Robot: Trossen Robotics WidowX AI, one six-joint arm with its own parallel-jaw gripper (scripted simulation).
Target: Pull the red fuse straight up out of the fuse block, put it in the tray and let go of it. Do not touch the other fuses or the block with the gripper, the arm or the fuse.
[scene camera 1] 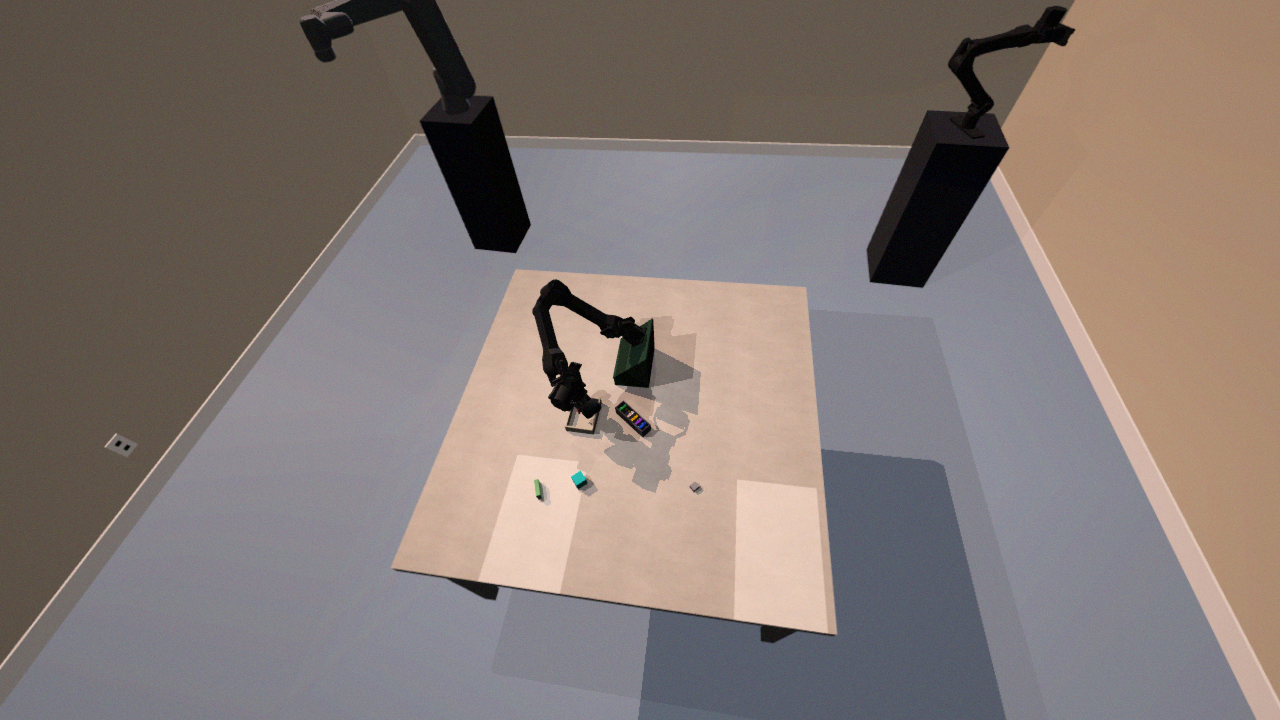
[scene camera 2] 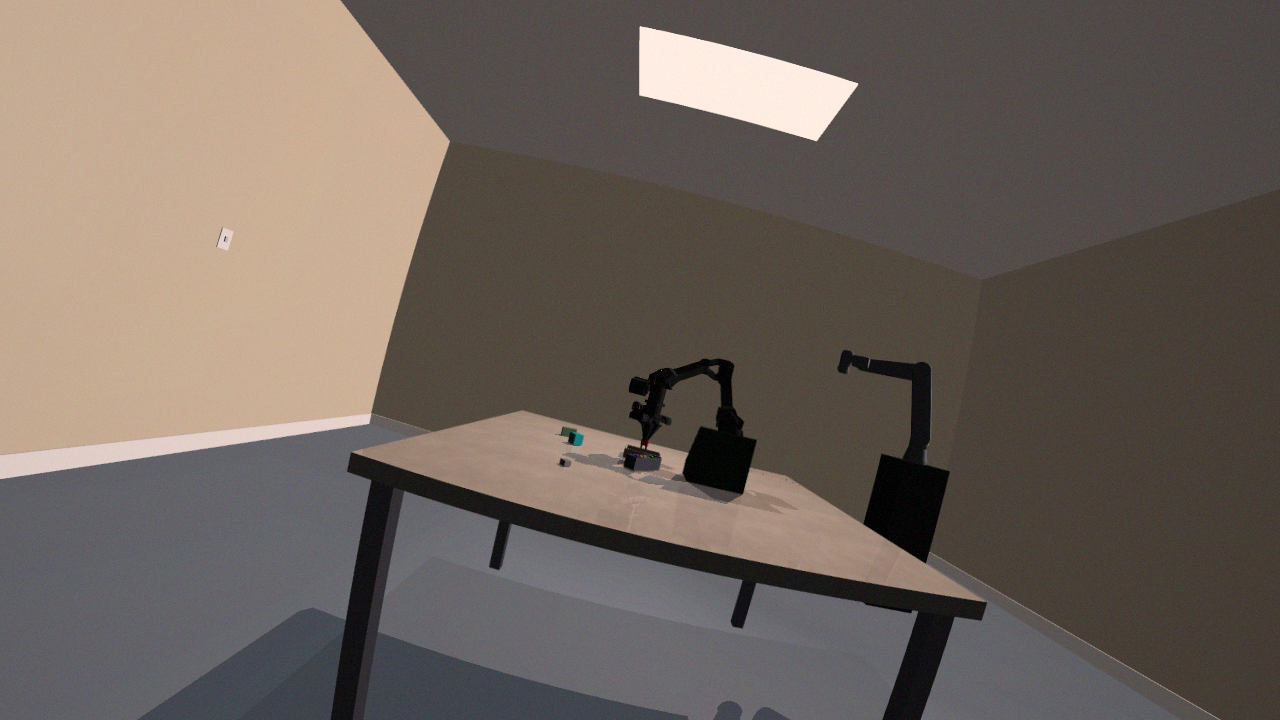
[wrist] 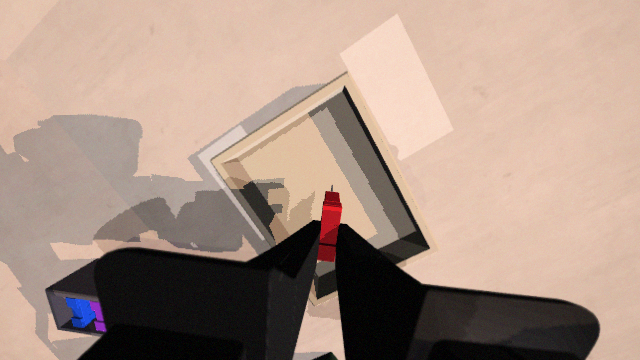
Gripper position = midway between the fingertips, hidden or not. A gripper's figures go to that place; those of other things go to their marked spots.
Scene:
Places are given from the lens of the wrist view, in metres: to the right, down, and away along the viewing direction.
my gripper [wrist: 328,230]: 0.00, 0.03, 0.11
red fuse [wrist: 332,208]: 0.01, 0.01, 0.10
tray [wrist: 279,172]: -0.03, -0.01, 0.16
The marked spots on the tray and the red fuse are 0.08 m apart.

